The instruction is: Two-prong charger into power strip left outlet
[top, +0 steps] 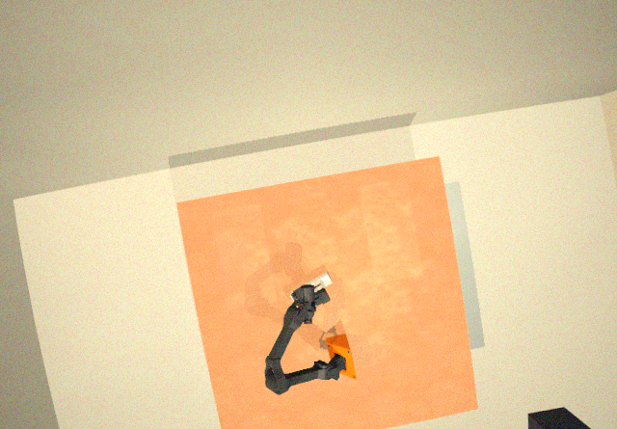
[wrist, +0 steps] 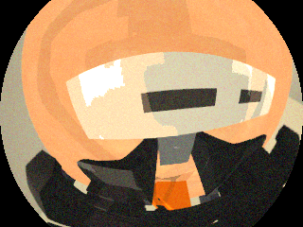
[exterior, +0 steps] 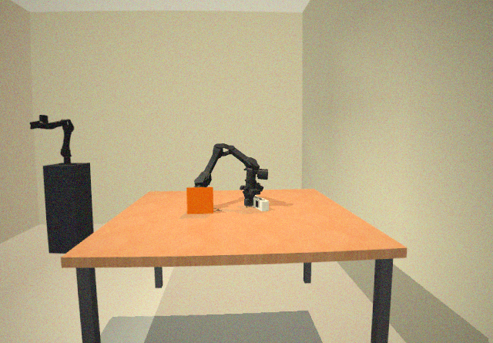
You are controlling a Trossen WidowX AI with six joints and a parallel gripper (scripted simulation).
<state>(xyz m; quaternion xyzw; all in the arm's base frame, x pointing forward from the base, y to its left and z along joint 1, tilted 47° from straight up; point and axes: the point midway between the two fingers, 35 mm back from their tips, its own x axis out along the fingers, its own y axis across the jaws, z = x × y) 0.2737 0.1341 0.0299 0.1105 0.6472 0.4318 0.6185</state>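
The two-prong charger is 2 cm ahead of my gripper tip, 1 cm to the left of it and 1 cm above it.
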